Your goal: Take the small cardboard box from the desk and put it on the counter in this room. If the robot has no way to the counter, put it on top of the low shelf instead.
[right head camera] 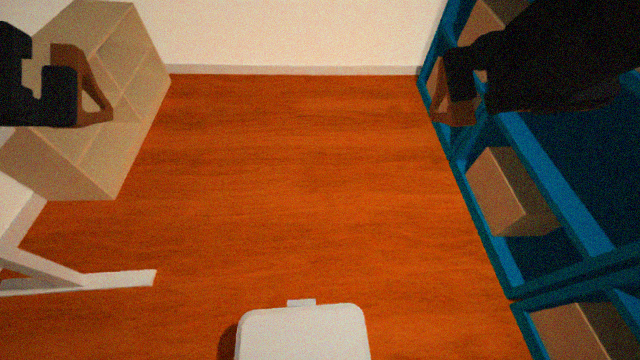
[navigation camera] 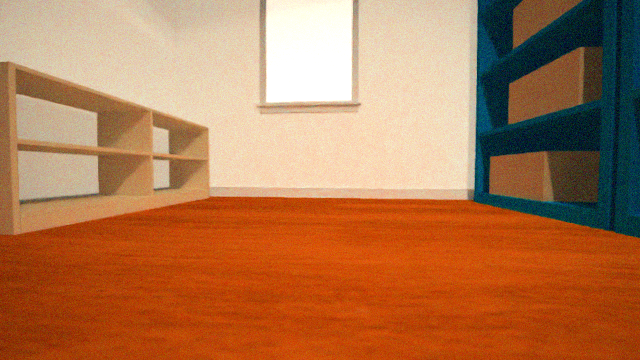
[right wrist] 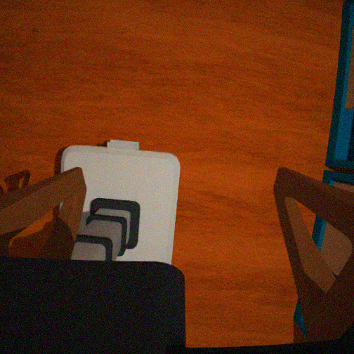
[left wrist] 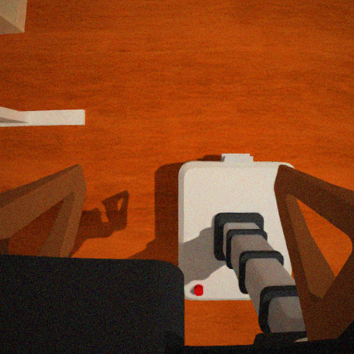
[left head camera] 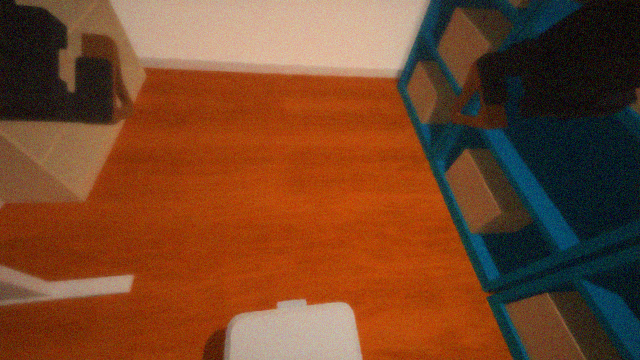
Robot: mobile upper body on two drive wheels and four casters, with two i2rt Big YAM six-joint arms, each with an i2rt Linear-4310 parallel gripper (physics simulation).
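Frame: origin at the left arm's base, x ahead, y left, z up, level; centimetres.
Seen in the pictures: left gripper, between the fingertips: [right head camera: 60, 113] [left head camera: 74, 108]; right gripper, between the fingertips: [right head camera: 470, 110] [left head camera: 486, 113].
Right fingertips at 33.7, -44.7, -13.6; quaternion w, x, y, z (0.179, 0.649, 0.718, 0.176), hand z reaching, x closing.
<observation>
Offsets run from my right fingertips to a thing's middle, as dx, dy, dz. "spot": to the spot under its first point. Level surfaces: height alone.
The low shelf @(spot: +71.2, +137.7, -97.6) [left head camera: 40, 170] [right head camera: 60, 165] [navigation camera: 9, 150] is a pale wooden unit with open compartments, at the left of the head and navigation views. My left gripper [left head camera: 120, 107] [right head camera: 102, 115] [left wrist: 179, 175] is open and empty; in the head views it appears in front of the low shelf. My right gripper [left head camera: 462, 117] [right head camera: 440, 117] [right wrist: 179, 177] is open and empty, in front of the blue rack in the head views. A white piece of furniture with a flat foot [left head camera: 100, 284] [right head camera: 120, 278] [left wrist: 55, 117] shows in part at the left; I cannot tell whether it is the desk. The small cardboard box and the counter do not show.
A tall blue rack @(spot: +32.0, -89.4, -74.0) [left head camera: 530, 190] [right head camera: 555, 182] [navigation camera: 607, 150] with several cardboard boxes lines the right side. A pale wall with a window [navigation camera: 309, 50] closes off the far end. Wooden floor @(dz -127.3) [navigation camera: 320, 275] lies between shelf and rack. My white base [left head camera: 295, 335] [right head camera: 305, 335] shows at the bottom.
</observation>
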